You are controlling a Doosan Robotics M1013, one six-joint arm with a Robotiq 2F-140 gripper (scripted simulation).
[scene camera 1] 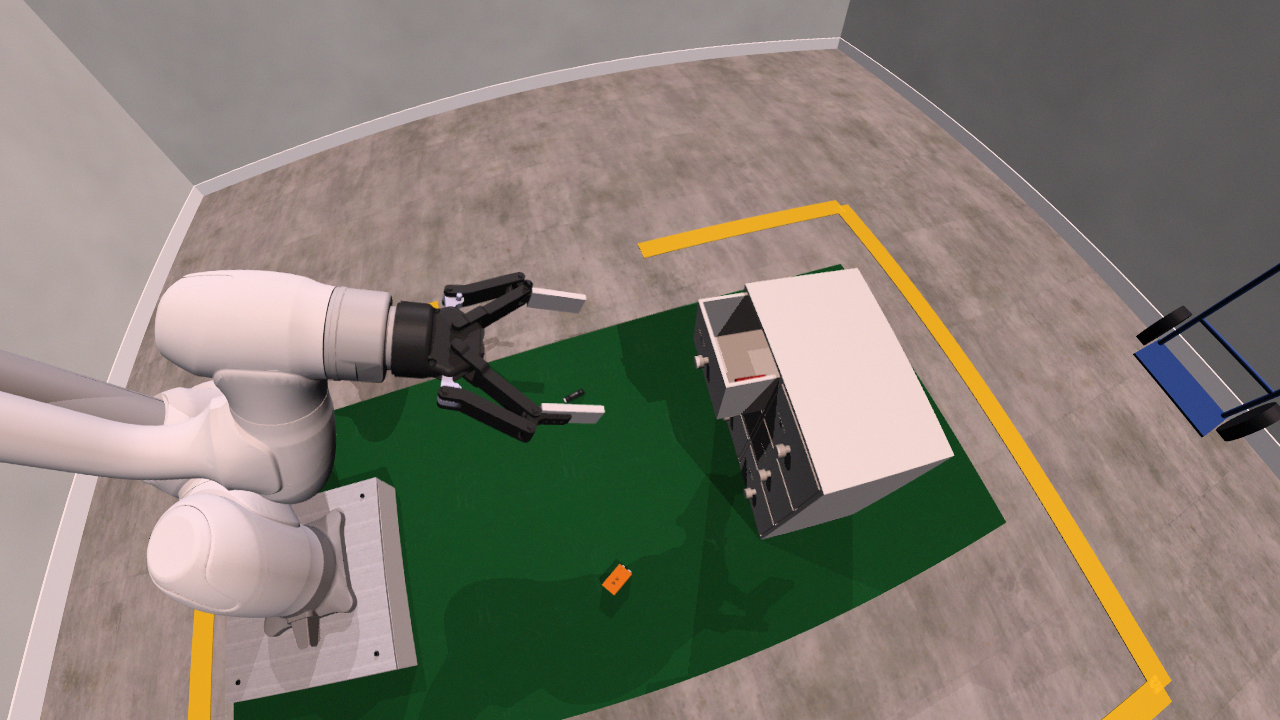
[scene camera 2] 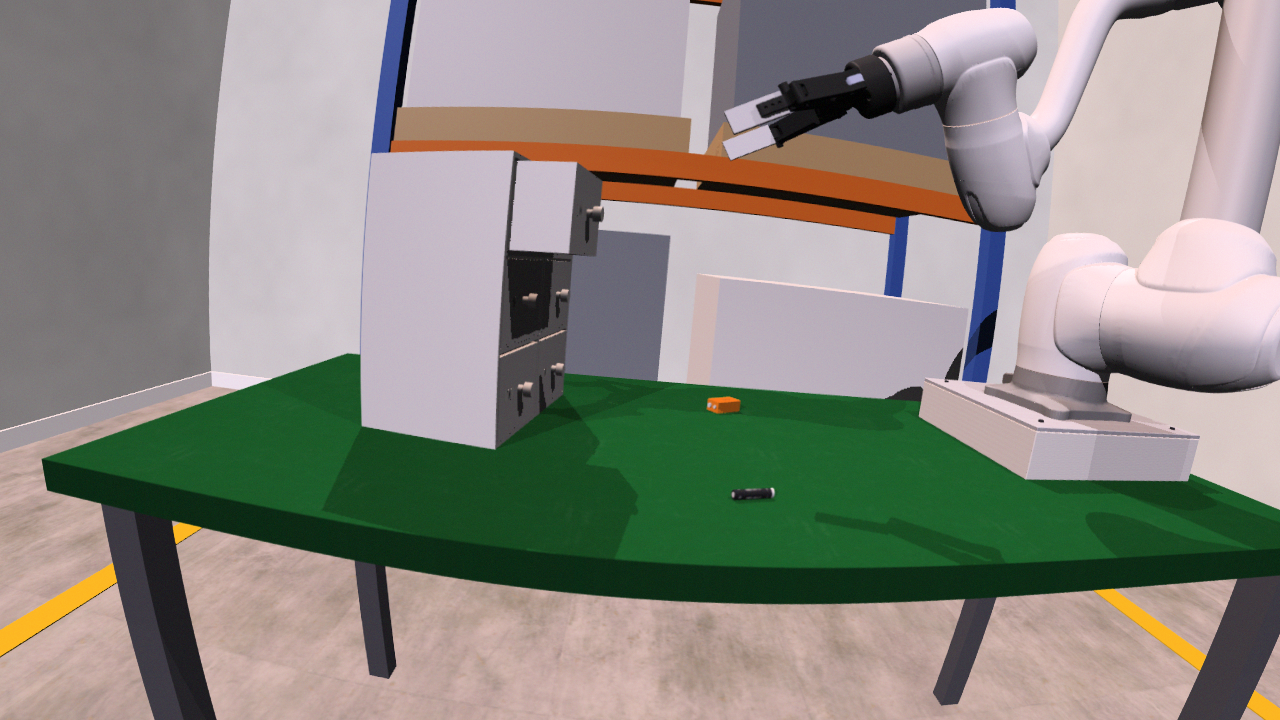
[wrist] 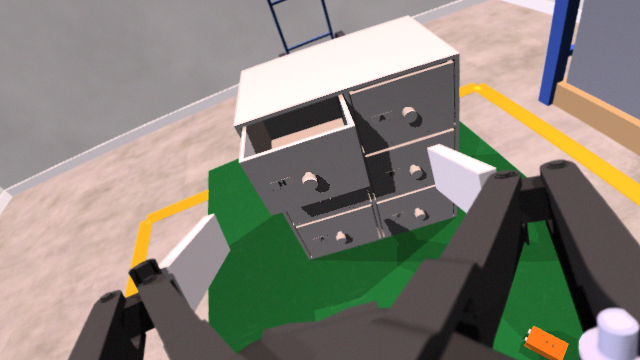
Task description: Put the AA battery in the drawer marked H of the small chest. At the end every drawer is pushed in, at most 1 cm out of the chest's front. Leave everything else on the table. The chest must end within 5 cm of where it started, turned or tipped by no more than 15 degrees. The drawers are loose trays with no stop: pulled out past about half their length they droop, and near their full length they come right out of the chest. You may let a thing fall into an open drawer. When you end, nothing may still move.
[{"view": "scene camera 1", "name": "my gripper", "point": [589, 355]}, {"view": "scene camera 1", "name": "grey chest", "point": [868, 427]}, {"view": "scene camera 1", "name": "drawer marked H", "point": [727, 334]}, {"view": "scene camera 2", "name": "my gripper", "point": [727, 138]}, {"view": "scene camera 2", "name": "grey chest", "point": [435, 246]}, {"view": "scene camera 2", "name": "drawer marked H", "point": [551, 206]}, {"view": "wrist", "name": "my gripper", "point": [324, 201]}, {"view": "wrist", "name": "grey chest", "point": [401, 46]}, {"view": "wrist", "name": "drawer marked H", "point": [329, 164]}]
